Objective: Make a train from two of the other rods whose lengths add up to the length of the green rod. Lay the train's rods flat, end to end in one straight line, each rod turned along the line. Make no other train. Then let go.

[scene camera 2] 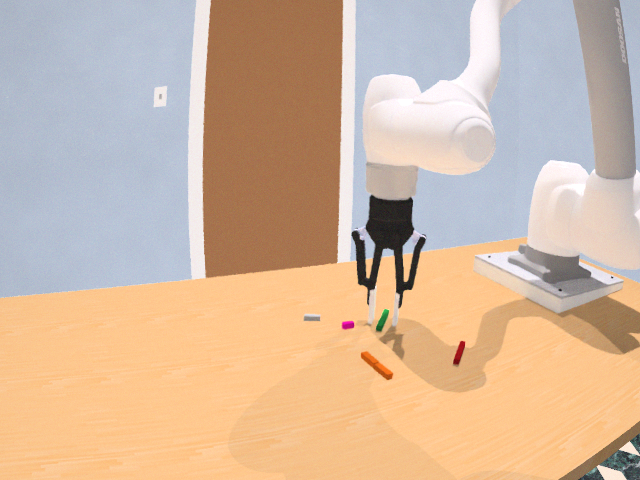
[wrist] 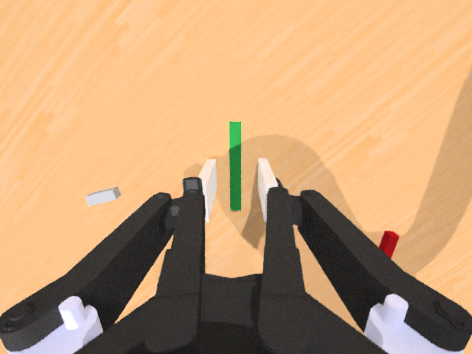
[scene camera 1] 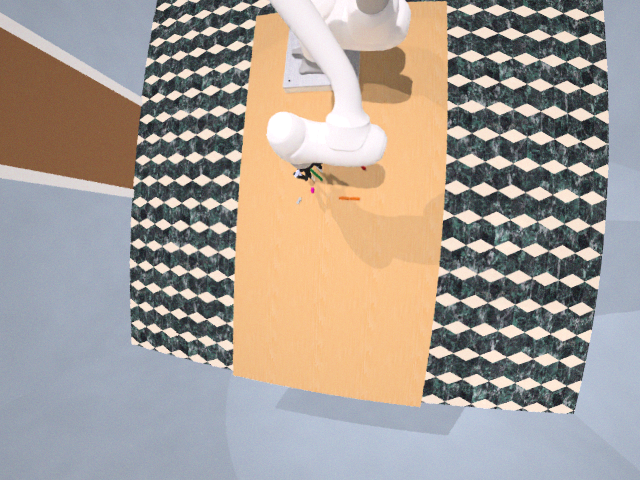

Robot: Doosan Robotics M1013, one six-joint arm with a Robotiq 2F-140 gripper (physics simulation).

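Places are measured from the arm's base along level axes (x back, y left, z down), in millimetres.
Where they show: gripper, fingertip midpoint: [scene camera 2: 382,322] [wrist: 237,173] [scene camera 1: 316,174]; arm's base at its link origin: [scene camera 2: 549,269].
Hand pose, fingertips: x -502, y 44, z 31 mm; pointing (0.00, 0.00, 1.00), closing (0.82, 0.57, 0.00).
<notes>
Things, the pixels of their top centre, and the offset from my fingertips. Level surfaces: height alone.
- green rod at its top centre: [wrist: 235,169] [scene camera 2: 383,317] [scene camera 1: 314,173] dy -6, dx +3, dz -7 mm
- orange length at its top centre: [scene camera 2: 383,368] [scene camera 1: 354,198] dy +171, dx -80, dz -7 mm
- short magenta rod at its top centre: [scene camera 2: 348,322] [scene camera 1: 312,190] dy -6, dx -67, dz -7 mm
- light grey rod at its top centre: [wrist: 100,198] [scene camera 2: 312,315] [scene camera 1: 298,200] dy -56, dx -118, dz -7 mm
- red rod at its top centre: [scene camera 2: 460,349] [scene camera 1: 359,162] dy +168, dx +67, dz -7 mm
- wooden table at its surface level: dz +3 mm
The green rod [scene camera 1: 316,174] [scene camera 2: 382,320] [wrist: 235,165] lies between the spread fingers of my gripper [scene camera 2: 383,324] [wrist: 237,173], with a gap on each side. The gripper is open, pointing down, and holds nothing. An orange length [scene camera 1: 349,198] [scene camera 2: 376,365] lies flat, with a seam near its middle, like two orange pieces end to end in a straight line. A short magenta rod [scene camera 1: 312,190] [scene camera 2: 347,324] and a light grey rod [scene camera 1: 299,200] [scene camera 2: 312,317] [wrist: 103,196] lie apart from each other. A red rod [scene camera 1: 363,167] [scene camera 2: 459,352] lies by itself; the finger linkage partly hides it in the wrist view.
The wooden table [scene camera 1: 330,320] [scene camera 2: 129,392] carries the rods. The arm's base plate [scene camera 1: 305,82] [scene camera 2: 516,276] stands at the table's far end in scene camera 1. The arm's shadow falls over the table near the orange length.
</notes>
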